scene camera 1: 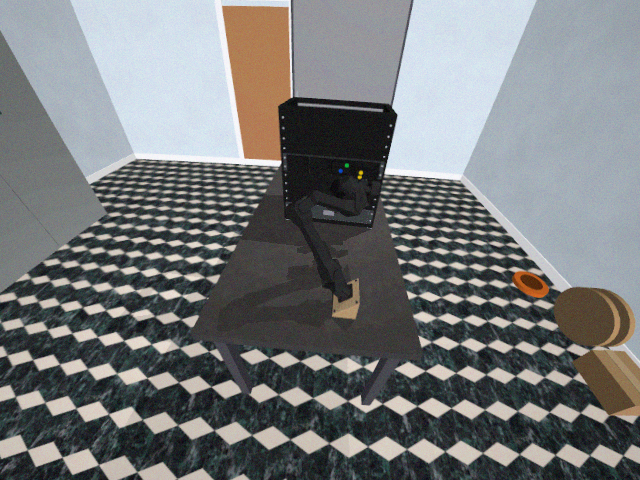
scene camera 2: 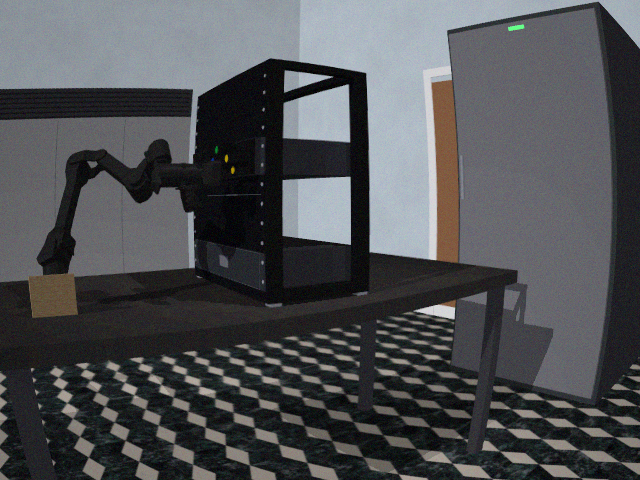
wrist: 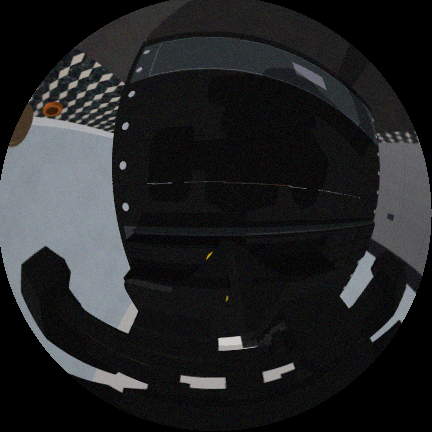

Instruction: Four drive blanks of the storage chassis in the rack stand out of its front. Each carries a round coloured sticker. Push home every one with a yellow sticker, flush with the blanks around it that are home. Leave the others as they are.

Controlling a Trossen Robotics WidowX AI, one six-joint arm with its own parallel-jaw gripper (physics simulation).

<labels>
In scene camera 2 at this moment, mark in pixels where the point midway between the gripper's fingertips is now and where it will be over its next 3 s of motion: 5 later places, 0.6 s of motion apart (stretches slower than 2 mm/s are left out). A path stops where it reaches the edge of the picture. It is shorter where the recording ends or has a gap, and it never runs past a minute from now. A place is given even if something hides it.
The gripper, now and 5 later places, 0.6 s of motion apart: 231, 175; 233, 175; 236, 175; 236, 175; 213, 174; 214, 161
</labels>
